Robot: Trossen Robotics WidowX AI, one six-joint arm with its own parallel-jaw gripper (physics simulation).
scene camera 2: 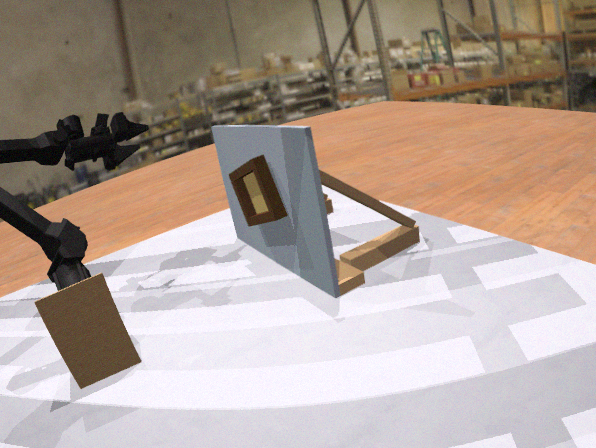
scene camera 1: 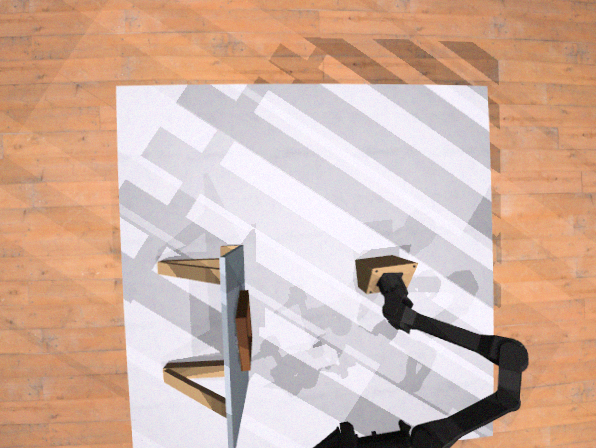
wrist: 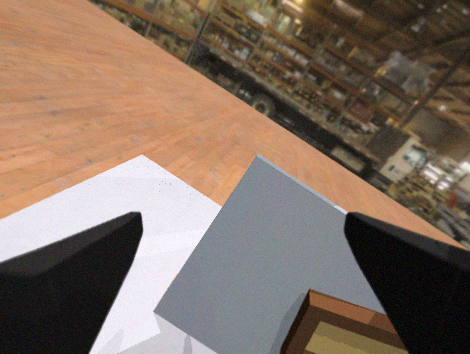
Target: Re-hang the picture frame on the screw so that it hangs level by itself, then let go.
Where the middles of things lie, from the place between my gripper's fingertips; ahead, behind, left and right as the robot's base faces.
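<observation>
The brown picture frame (scene camera 2: 254,186) has my hand 230 mm to the left of it, 180 mm short of it and 170 mm above it. As for the grey wall panel (scene camera 2: 301,242), counted from my hand it is 220 mm to the right of it, while also being 200 mm ahead of it and 190 mm below it.
</observation>
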